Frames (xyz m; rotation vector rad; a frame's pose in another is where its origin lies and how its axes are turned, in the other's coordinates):
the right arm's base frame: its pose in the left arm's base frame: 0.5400 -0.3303 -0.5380 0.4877 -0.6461 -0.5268
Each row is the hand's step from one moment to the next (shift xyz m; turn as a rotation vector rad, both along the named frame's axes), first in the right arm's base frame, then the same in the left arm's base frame.
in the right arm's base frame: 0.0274 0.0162 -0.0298 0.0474 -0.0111 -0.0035
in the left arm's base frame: 0.0434 0.0037 0.0003 0.0311 -0.0357 0.0117
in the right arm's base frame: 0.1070 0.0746 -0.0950 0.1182 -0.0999 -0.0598
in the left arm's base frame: 0.1588 0.0177 0.0227 0.0900 -0.1309 -0.0479
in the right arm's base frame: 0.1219 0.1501 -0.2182 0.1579 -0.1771 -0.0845
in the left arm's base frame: 0.2742 0.0982 -0.0135 0.1100 -0.2069 -0.0922
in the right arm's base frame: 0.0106 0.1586 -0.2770 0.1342 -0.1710 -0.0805
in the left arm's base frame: 0.2406 0.1860 -0.0977 0.0931 -0.1892 -0.0961
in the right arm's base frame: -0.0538 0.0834 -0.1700 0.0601 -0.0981 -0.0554
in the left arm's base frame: 0.1025 0.1394 -0.0939 0.0481 -0.0962 -0.0689
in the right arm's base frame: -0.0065 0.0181 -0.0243 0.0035 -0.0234 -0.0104
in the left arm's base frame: 0.0173 0.0239 -0.0094 0.0022 -0.0172 -0.0191
